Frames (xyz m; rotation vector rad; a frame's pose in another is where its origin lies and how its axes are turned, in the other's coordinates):
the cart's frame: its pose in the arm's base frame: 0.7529 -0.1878 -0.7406 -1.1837 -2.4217 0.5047
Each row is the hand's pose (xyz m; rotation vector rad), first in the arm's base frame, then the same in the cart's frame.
Working: the arm's base frame: its pose in the cart's frame: 0.7163 -0.7447 -0.2879 1.1837 2.4217 -0.5047

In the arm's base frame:
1: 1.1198 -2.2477 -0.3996 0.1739 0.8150 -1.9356
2: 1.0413 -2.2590 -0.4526 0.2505 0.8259 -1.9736
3: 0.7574 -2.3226 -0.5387 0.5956 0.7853 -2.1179
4: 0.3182 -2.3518 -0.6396 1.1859 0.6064 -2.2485
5: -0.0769 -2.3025 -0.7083 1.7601 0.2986 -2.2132
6: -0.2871 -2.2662 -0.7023 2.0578 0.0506 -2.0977
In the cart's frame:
1: -1.7976 -1.1097 -0.1763 1.0456 -2.1050 0.4299
2: -1.7726 -1.1427 -0.0904 1.0602 -2.0361 0.4868
3: -1.6802 -1.3256 0.1333 1.1273 -1.7666 0.7658
4: -1.4755 -1.5843 0.4417 1.1753 -1.3257 1.2120
5: -1.2263 -1.7839 0.6894 1.1412 -0.8975 1.6389
6: -1.0776 -1.9048 0.7832 1.0805 -0.6667 1.8939

